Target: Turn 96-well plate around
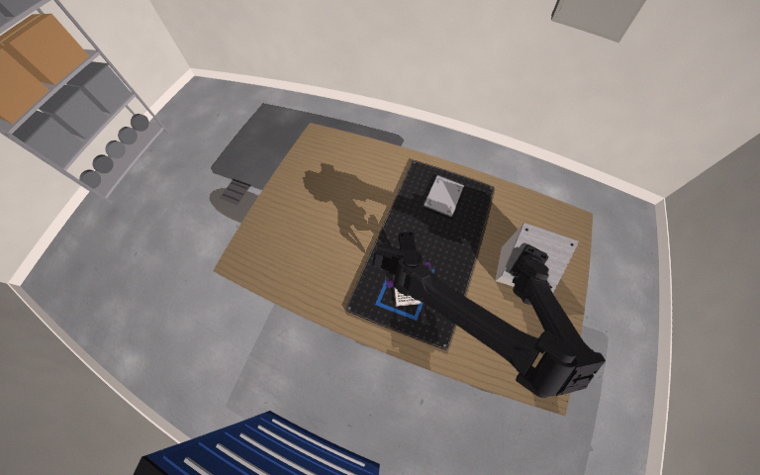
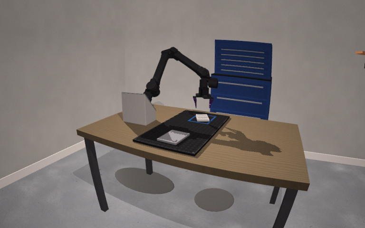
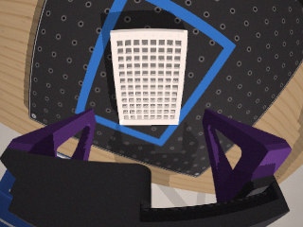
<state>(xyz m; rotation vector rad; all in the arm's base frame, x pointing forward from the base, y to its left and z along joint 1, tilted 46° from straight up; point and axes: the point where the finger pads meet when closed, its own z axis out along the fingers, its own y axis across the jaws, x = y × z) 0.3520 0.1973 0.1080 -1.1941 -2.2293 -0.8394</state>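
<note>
Now: hand 8 cm above the white 96-well plate. The rest, counted from my hand: grey plate nest N1: 1 cm ahead, 41 cm to the right, 8 cm below; A1 label: 6 cm ahead, 33 cm to the right, 8 cm below.
</note>
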